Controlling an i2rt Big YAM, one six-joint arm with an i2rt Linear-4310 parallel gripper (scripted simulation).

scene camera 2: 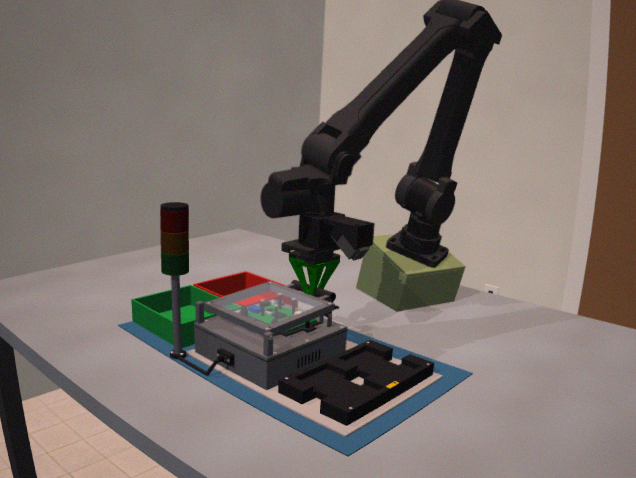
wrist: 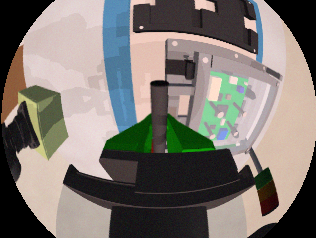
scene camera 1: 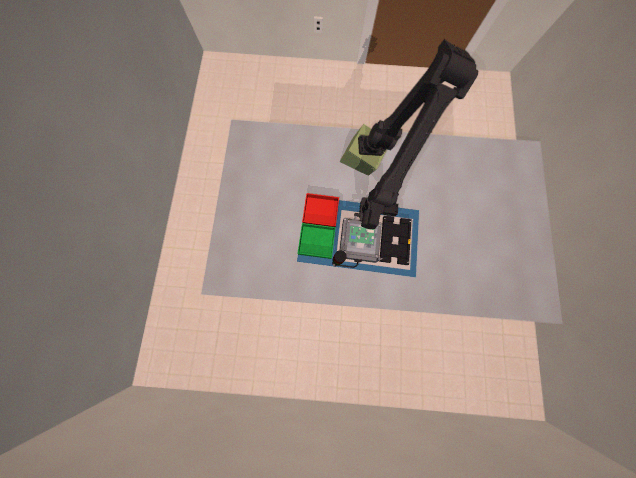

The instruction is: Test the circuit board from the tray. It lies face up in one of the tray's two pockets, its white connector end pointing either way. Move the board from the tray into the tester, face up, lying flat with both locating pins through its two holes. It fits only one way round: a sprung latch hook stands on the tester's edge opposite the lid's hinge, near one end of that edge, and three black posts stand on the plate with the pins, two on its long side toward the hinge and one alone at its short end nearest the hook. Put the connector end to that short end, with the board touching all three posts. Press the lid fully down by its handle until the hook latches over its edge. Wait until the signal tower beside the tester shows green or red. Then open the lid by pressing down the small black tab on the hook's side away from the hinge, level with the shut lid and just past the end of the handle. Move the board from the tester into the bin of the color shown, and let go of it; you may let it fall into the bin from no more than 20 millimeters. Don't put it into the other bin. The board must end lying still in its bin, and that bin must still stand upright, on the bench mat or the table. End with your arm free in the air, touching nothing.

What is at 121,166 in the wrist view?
My gripper.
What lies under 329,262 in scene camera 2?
My gripper.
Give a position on a clear lid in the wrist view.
230,102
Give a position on a clear lid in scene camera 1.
360,241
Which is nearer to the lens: the green bin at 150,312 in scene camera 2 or the red bin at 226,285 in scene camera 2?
The green bin.
